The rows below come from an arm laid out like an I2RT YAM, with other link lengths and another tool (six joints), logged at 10 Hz.
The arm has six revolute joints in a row. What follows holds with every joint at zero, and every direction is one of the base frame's. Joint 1 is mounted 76.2 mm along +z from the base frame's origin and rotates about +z. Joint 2 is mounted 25.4 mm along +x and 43.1 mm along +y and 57.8 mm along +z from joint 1 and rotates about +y. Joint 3 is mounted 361.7 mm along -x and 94.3 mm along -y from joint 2 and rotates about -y. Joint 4 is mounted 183.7 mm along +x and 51.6 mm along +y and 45.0 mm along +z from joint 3 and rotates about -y. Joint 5 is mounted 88.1 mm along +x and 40.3 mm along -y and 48.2 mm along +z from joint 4 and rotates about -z. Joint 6 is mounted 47.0 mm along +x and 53.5 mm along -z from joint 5 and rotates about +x. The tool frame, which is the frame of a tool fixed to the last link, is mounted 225.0 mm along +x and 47.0 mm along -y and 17.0 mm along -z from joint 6; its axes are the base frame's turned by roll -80.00, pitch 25.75 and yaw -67.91 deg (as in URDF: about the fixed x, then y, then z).
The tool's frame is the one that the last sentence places.
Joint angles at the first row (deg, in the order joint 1, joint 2, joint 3, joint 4, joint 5, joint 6):
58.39 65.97 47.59 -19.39 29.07 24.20
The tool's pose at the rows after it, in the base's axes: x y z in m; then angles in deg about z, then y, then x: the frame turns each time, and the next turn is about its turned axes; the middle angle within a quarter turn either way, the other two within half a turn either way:
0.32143 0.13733 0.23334 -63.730 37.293 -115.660
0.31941 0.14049 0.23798 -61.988 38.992 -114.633
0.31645 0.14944 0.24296 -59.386 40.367 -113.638
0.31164 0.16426 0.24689 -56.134 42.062 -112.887
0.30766 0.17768 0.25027 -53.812 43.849 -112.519
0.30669 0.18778 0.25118 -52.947 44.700 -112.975
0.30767 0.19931 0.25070 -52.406 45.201 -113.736
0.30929 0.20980 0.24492 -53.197 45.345 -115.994
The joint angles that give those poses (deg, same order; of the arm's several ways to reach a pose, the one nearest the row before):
57.35 64.89 48.16 -19.80 27.21 23.51
56.07 63.70 48.23 -19.26 24.64 22.94
55.58 63.01 48.51 -18.67 22.11 22.25
55.46 62.79 48.92 -17.94 18.96 21.80
55.24 63.07 49.75 -17.67 16.18 21.96
55.20 64.08 50.76 -17.76 14.66 22.12
55.28 65.72 51.80 -17.51 13.48 22.15
55.28 68.09 53.07 -17.91 12.45 22.26

